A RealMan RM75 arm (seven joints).
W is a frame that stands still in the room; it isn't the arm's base.
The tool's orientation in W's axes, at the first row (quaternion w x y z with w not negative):
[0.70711 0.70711 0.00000 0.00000]
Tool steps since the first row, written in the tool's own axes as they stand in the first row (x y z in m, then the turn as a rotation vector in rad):
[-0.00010 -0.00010 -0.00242 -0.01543 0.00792 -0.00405]
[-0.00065 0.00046 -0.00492 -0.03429 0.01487 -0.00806]
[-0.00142 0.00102 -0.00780 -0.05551 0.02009 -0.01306]
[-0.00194 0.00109 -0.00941 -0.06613 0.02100 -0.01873]
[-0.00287 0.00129 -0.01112 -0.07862 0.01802 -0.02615]
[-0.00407 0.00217 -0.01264 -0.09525 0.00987 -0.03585]
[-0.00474 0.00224 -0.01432 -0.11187 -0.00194 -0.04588]
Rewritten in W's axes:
[-0.00010 0.00242 -0.00010 -0.01543 0.00405 0.00792]
[-0.00065 0.00492 0.00046 -0.03429 0.00806 0.01487]
[-0.00142 0.00780 0.00102 -0.05551 0.01306 0.02009]
[-0.00194 0.00941 0.00109 -0.06613 0.01873 0.02100]
[-0.00287 0.01112 0.00129 -0.07862 0.02615 0.01802]
[-0.00407 0.01264 0.00217 -0.09525 0.03585 0.00987]
[-0.00474 0.01432 0.00224 -0.11187 0.04588 -0.00194]

